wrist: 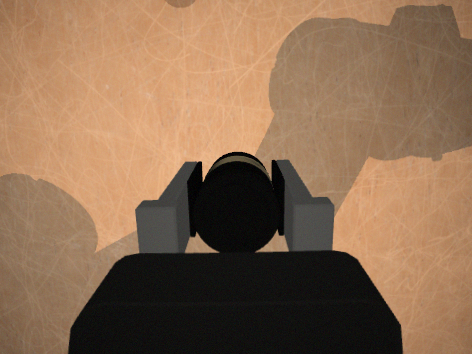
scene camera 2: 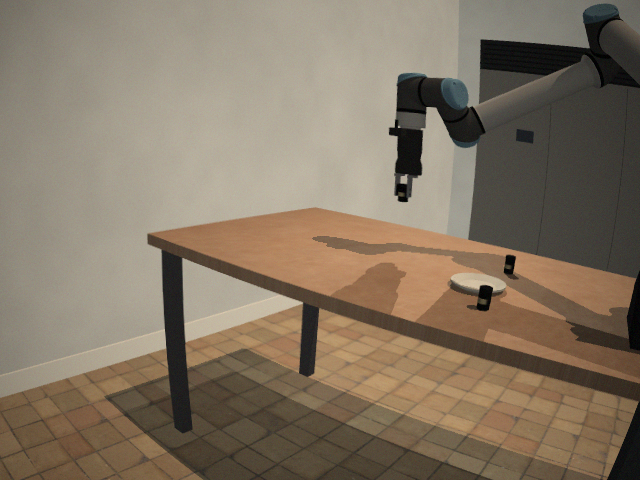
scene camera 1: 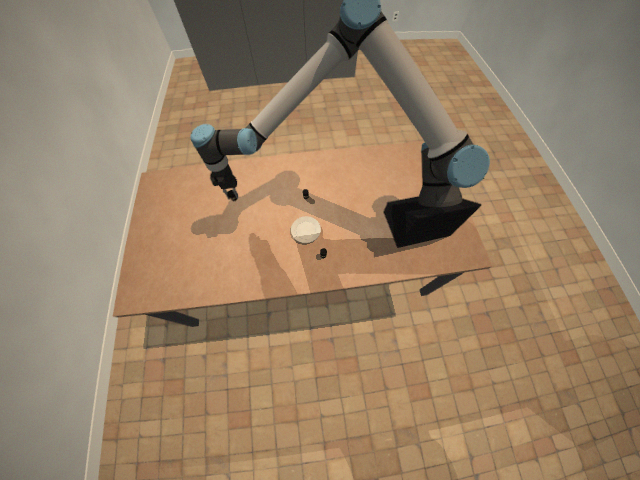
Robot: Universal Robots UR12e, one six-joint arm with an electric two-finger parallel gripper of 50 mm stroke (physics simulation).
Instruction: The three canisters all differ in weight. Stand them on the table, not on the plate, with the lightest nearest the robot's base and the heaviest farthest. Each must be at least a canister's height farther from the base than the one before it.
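Seen in the pictures: gripper, fingertip midpoint: [wrist: 237,184] [scene camera 2: 402,196] [scene camera 1: 233,197]; arm's base, origin of the base link: [scene camera 1: 439,201].
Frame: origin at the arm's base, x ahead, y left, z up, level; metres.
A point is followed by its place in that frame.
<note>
My gripper [scene camera 1: 232,195] @[x 0.932, y -0.229, z -0.023 m] [scene camera 2: 402,190] @[x 0.932, y -0.229, z -0.023 m] [wrist: 237,184] @[x 0.932, y -0.229, z -0.023 m] is shut on a black canister [scene camera 2: 402,193] @[x 0.928, y -0.217, z -0.013 m] [wrist: 237,207] @[x 0.933, y -0.229, z 0.011 m] with a pale band, held upright well above the table [scene camera 1: 170,268] @[x 1.313, y -0.004, z -0.192 m] [scene camera 2: 248,232] @[x 1.388, y -0.088, z -0.192 m], toward the end far from the base. A second black canister [scene camera 1: 305,193] @[x 0.587, y -0.264, z -0.143 m] [scene camera 2: 509,264] @[x 0.582, y -0.260, z -0.163 m] stands upright on the table, behind the plate in the scene camera 2 view. A third black canister [scene camera 1: 323,253] @[x 0.565, y 0.088, z -0.142 m] [scene camera 2: 483,298] @[x 0.561, y 0.093, z -0.163 m] stands upright on the other side of the plate [scene camera 1: 305,229] @[x 0.623, y -0.077, z -0.187 m] [scene camera 2: 465,282] @[x 0.658, y -0.074, z -0.187 m], a little nearer the base. The white round plate holds no canister. The canisters look alike.
The robot's black base block [scene camera 1: 431,222] @[x 0.104, y 0.113, z 0.034 m] is at the right end of the table in the scene camera 1 view. Shadows of the arm lie across the table. A grey cabinet [scene camera 1: 273,41] [scene camera 2: 522,180] stands beyond the table.
</note>
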